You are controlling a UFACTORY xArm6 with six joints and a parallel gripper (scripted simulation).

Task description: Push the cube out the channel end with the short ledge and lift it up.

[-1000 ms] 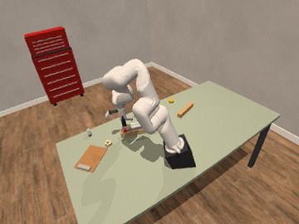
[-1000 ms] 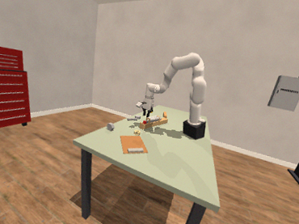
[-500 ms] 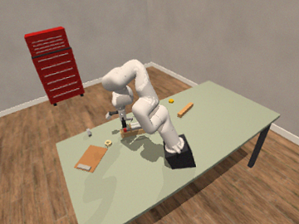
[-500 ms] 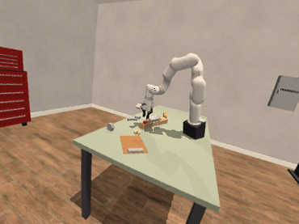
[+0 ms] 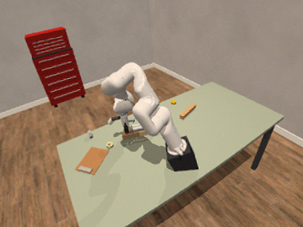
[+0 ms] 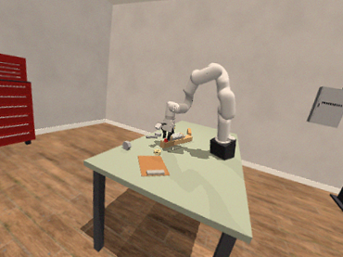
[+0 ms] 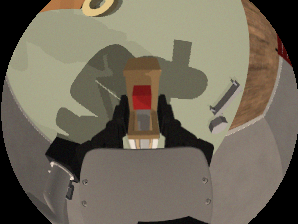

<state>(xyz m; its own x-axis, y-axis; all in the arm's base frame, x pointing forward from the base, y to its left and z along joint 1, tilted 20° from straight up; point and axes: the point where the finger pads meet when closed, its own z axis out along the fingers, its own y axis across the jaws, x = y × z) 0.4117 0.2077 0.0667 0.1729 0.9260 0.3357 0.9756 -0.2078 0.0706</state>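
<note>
Right now my hand is 3 cm above the red cube. Round my hand: grey tool (20 cm ahead, 7 cm to the right, 8 cm below); thin grey rod (1 cm behind, 8 cm to the right, 3 cm below); wooden channel (2 cm behind, 13 cm to the right, 3 cm below).
</note>
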